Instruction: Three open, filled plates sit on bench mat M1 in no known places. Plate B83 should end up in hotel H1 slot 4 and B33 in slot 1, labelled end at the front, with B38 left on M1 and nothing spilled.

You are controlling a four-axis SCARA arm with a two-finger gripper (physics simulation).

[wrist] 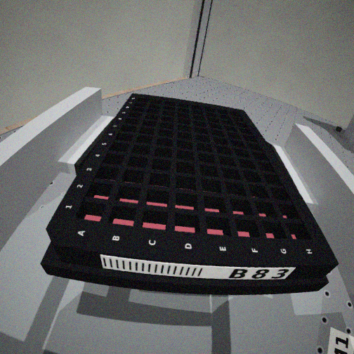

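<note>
Plate B83 (pixel 190 245) is a black well plate, held in the wrist view with its barcode label and the letters A to H toward the camera. Pink liquid shows in the wells of the two nearest rows; the farther wells look dark. My gripper (pixel 196 120) is shut on plate B83, with a pale finger along each long side. The plate looks level, and its shadow falls on the pale surfaces below. Plates B33 and B38 and the hotel H1 cannot be made out in this view.
A grey bench top with small holes (pixel 232 97) runs behind the plate to pale walls (pixel 100 45), which meet at a dark vertical corner post (pixel 198 40). A white tag ending in "1" (pixel 341 342) shows at the bottom right. A dark object (pixel 325 123) lies at the right edge.
</note>
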